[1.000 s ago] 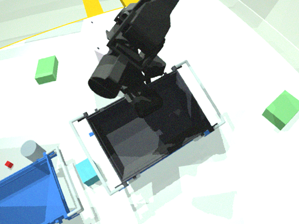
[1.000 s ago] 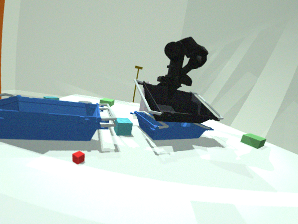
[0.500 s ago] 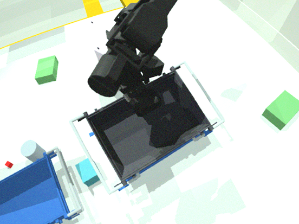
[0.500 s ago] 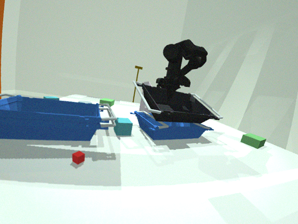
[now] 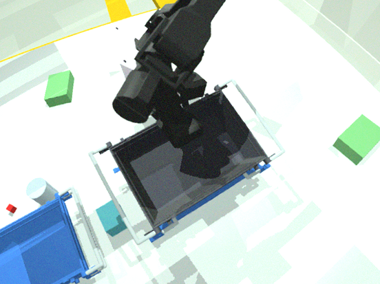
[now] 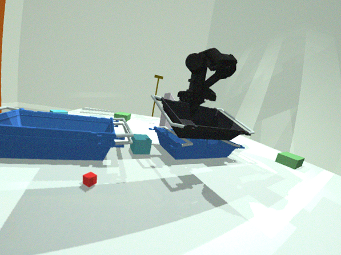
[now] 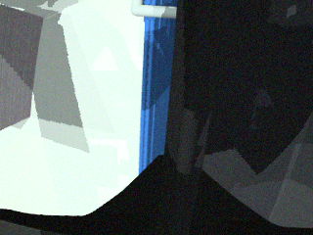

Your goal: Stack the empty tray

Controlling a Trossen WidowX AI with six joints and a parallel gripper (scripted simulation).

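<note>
The black tray lies 80 mm ahead of my gripper tip, 20 mm to the left of it and 10 mm above it. Also, from my gripper tip: cylinder (350 mm to the right, 90 mm below, 30 mm ahead).
</note>
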